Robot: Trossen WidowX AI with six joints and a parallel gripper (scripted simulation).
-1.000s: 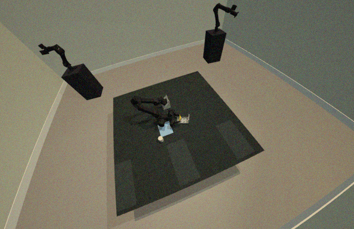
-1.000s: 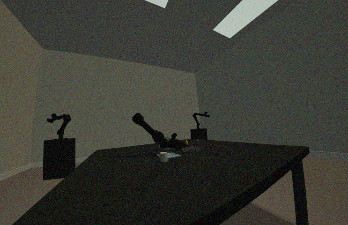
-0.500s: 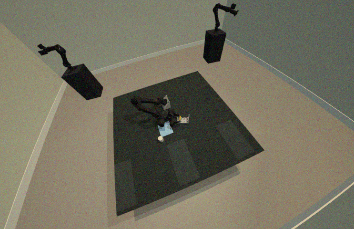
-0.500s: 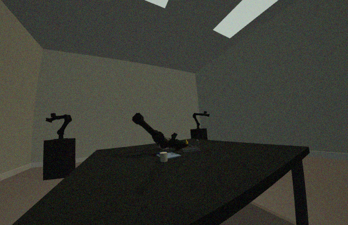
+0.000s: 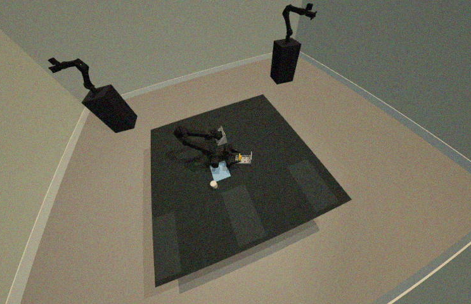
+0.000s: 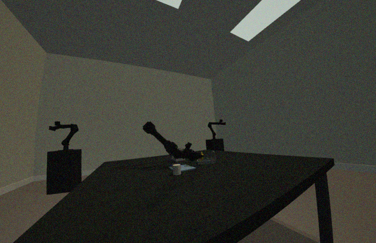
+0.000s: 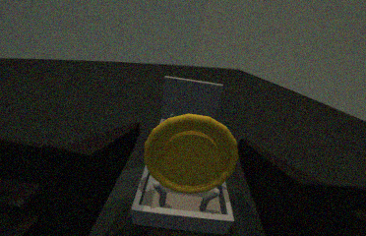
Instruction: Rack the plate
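The yellow plate is 10 mm to the right of my gripper tip and 10 mm below it. Also, from my gripper tip: light blue mat: 50 mm ahead, 180 mm to the right, 60 mm below; then white cup: 160 mm ahead, 240 mm to the right, 30 mm below; then light grey dish rack: 10 mm ahead, 20 mm to the left, 40 mm below.
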